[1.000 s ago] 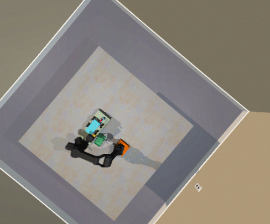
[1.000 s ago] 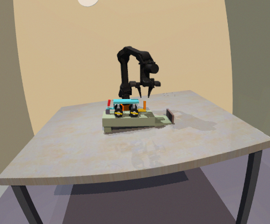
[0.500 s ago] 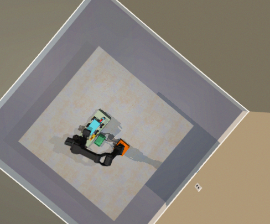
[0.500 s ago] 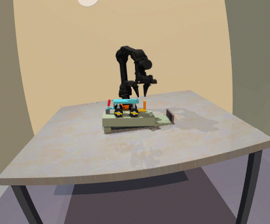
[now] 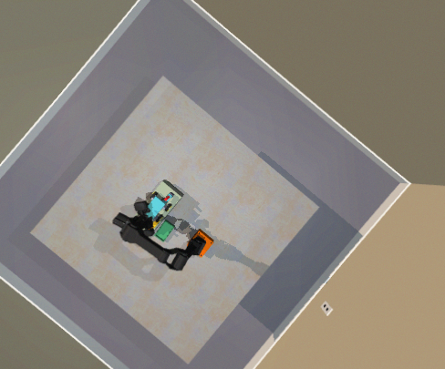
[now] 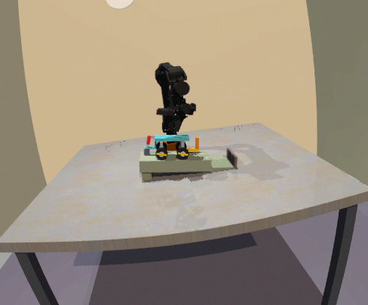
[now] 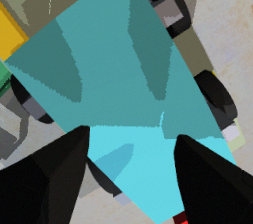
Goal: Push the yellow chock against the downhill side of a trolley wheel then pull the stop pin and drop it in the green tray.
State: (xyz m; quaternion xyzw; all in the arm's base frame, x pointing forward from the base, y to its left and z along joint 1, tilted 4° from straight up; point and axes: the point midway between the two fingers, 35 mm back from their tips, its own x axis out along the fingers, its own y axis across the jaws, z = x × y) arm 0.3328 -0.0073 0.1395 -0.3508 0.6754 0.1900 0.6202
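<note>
My gripper tip is 120 mm to the left of the red-headed stop pin, 40 mm above it and 30 mm past it. Also, from my gripper tip: trolley 60 mm below, 20 mm to the right; yellow chock 90 mm below, 80 mm to the left, 40 mm behind; dark end stop 240 mm to the left, 150 mm below, 30 mm ahead.
</note>
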